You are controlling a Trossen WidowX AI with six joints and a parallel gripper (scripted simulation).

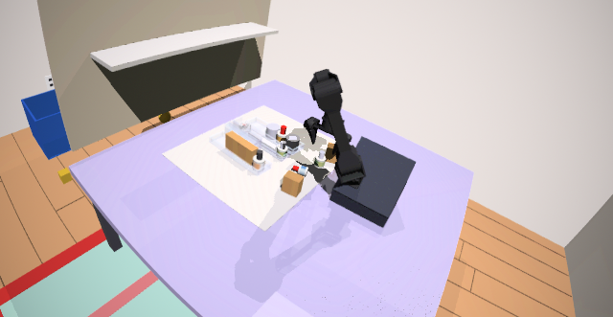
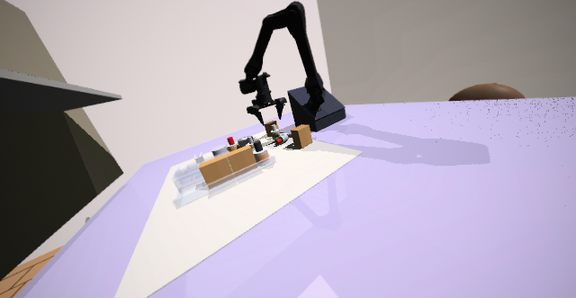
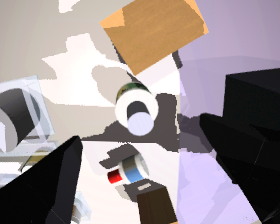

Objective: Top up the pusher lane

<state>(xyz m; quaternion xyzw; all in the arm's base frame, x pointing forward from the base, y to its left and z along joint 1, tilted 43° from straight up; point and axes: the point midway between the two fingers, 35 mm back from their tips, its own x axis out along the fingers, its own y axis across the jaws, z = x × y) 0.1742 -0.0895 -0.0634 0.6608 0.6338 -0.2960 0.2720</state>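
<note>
Now: the jar 19 cm to the left of my gripper tip, 17 cm ahead of it and 3 cm below it. From my gripper tip the other things lie so: clear lane rack (30 cm ahead, 7 cm to the left, 6 cm below).
</note>
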